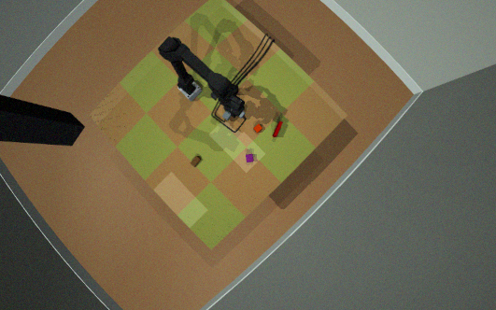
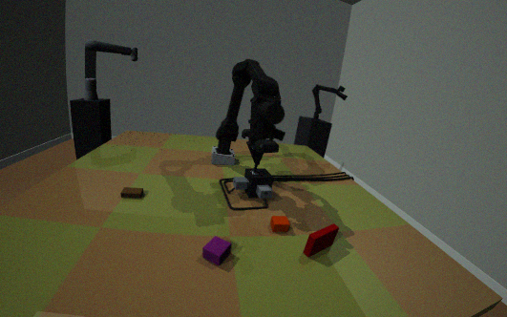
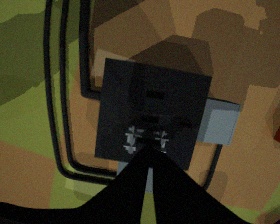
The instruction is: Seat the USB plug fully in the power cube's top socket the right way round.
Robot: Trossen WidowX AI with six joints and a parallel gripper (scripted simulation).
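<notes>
My gripper tip is 20 mm above the metal USB plug. The rest, counted from my gripper tip: purple block: 280 mm ahead, 170 mm to the right, 90 mm below; then orange block: 200 mm ahead, 90 mm below, 20 mm to the left; then red block: 300 mm ahead, 80 mm to the left, 80 mm below.
</notes>
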